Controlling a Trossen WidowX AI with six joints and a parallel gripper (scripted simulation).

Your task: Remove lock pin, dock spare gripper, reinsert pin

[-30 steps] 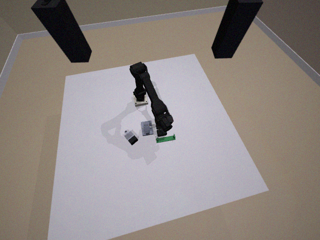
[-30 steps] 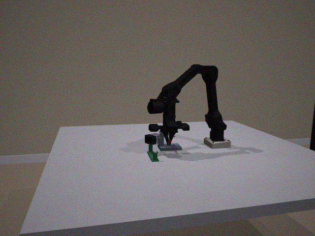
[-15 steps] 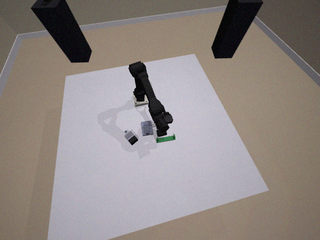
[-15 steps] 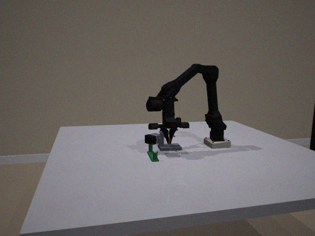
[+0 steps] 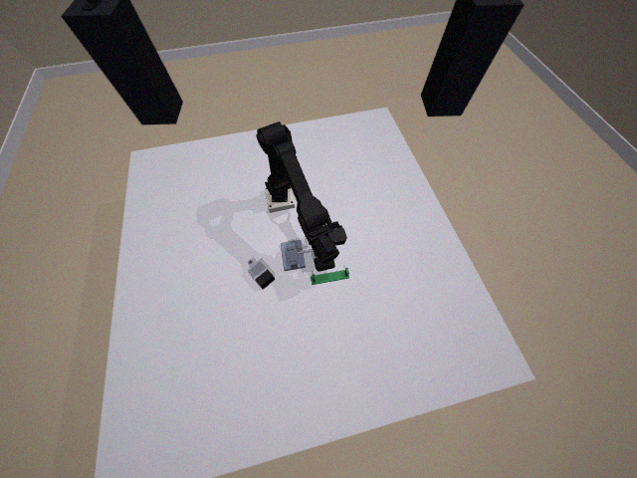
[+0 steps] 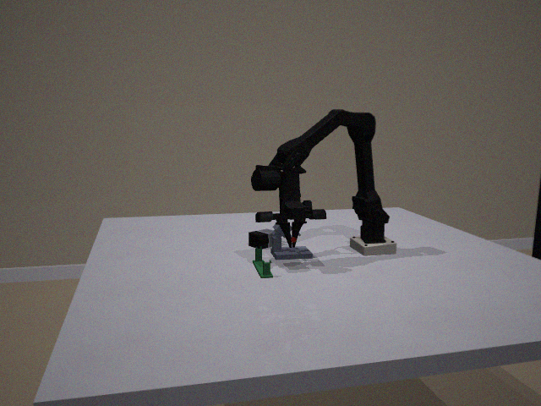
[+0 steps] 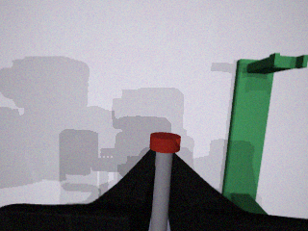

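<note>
Now: gripper tip 8 cm short of the green cradle, 3 cm above it and 2 cm to the right of it. The rest, counted from my gripper tip: spare gripper: 24 cm to the right, 6 cm ahead, 4 cm below; grey mount: 12 cm to the right, 1 cm ahead.
</note>
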